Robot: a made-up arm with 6 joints. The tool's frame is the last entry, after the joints.
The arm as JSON. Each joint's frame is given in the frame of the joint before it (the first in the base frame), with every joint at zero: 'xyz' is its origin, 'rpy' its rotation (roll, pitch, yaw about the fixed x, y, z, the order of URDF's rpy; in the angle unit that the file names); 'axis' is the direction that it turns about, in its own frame. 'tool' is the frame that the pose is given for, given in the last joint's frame.
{
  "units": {
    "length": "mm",
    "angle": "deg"
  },
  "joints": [
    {
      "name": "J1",
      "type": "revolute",
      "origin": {
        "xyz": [
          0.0,
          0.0,
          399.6
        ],
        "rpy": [
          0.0,
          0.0,
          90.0
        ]
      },
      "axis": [
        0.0,
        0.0,
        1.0
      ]
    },
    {
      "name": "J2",
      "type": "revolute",
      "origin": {
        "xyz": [
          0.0,
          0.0,
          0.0
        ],
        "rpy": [
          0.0,
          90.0,
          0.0
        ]
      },
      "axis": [
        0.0,
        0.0,
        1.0
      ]
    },
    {
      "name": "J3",
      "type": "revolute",
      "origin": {
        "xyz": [
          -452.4,
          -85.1,
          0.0
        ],
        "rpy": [
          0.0,
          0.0,
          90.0
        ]
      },
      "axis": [
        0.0,
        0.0,
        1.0
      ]
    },
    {
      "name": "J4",
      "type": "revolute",
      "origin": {
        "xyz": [
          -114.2,
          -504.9,
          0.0
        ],
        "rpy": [
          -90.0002,
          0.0,
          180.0
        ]
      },
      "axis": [
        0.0,
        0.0,
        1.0
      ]
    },
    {
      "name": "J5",
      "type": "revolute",
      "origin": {
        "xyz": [
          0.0,
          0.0,
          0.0
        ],
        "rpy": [
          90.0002,
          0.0,
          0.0
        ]
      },
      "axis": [
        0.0,
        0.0,
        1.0
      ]
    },
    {
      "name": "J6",
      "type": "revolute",
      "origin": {
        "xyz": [
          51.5,
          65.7,
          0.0
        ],
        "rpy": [
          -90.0,
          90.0,
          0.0
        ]
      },
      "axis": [
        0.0,
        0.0,
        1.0
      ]
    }
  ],
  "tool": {
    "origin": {
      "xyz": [
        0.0,
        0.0,
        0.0
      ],
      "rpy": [
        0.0,
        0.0,
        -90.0
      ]
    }
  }
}
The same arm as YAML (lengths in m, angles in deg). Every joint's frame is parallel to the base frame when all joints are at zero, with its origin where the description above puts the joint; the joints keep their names.
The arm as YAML. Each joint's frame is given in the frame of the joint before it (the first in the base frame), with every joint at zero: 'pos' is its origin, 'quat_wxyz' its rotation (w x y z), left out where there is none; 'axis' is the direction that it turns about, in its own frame. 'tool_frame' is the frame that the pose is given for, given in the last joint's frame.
length_unit: m
angle_unit: deg
joints:
  - joint: J1
    pos: [0.0, 0.0, 0.3996]
    axis: [0.0, 0.0, 1.0]
  - joint: J2
    pos: [0.0, 0.0, 0.0]
    axis: [0.0, 1.0, 0.0]
  - joint: J3
    pos: [0.0851, 0.0, 0.4524]
    axis: [0.0, 1.0, 0.0]
  - joint: J4
    pos: [0.1142, 0.0, -0.5049]
    axis: [0.0, 0.0, -1.0]
  - joint: J5
    pos: [0.0, 0.0, 0.0]
    axis: [0.0, 1.0, 0.0]
  - joint: J6
    pos: [0.0515, 0.0, -0.0657]
    axis: [0.0, 0.0, -1.0]
tool_frame:
  pos: [0.0, 0.0, 0.0]
  quat_wxyz: [0.0, 1.0, 0.0, 0.0]

